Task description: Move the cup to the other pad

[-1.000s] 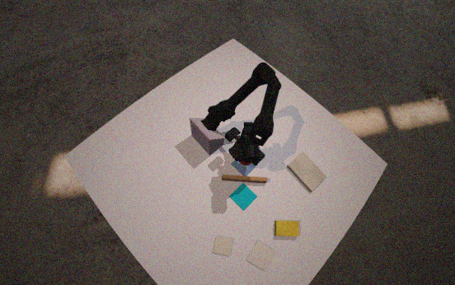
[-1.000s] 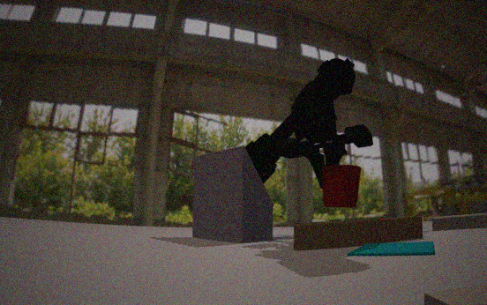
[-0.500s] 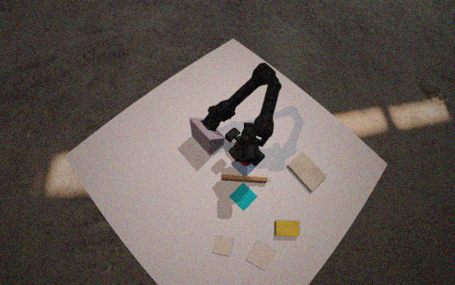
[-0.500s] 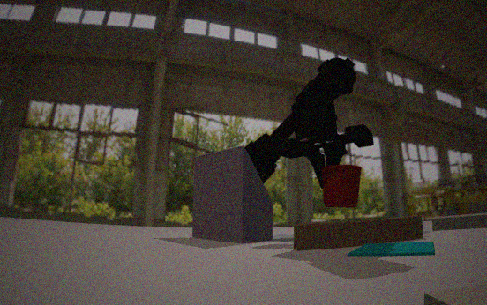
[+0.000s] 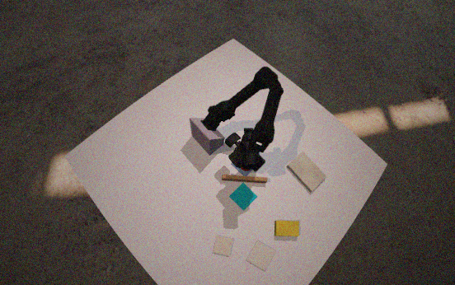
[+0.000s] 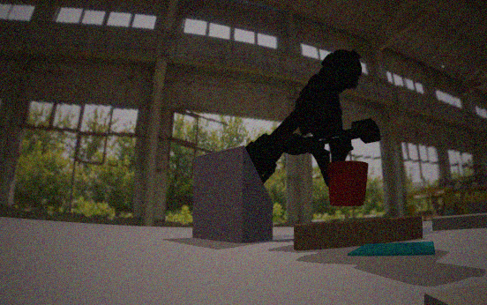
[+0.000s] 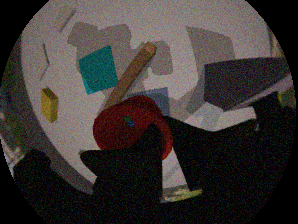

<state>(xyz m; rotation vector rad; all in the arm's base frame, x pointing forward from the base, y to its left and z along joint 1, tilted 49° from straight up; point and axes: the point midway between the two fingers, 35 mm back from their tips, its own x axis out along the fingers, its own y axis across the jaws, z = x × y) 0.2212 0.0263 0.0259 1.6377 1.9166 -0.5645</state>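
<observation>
Now: gripper tip 130 mm short of the teal pad, 110 mm above it and 80 mm to the left of it. Round my gripper tip: brown bar: 90 mm below, 70 mm ahead, 30 mm to the right; red cup: 30 mm ahead; blue pad: 110 mm below, 20 mm to the left, 10 mm ahead.
</observation>
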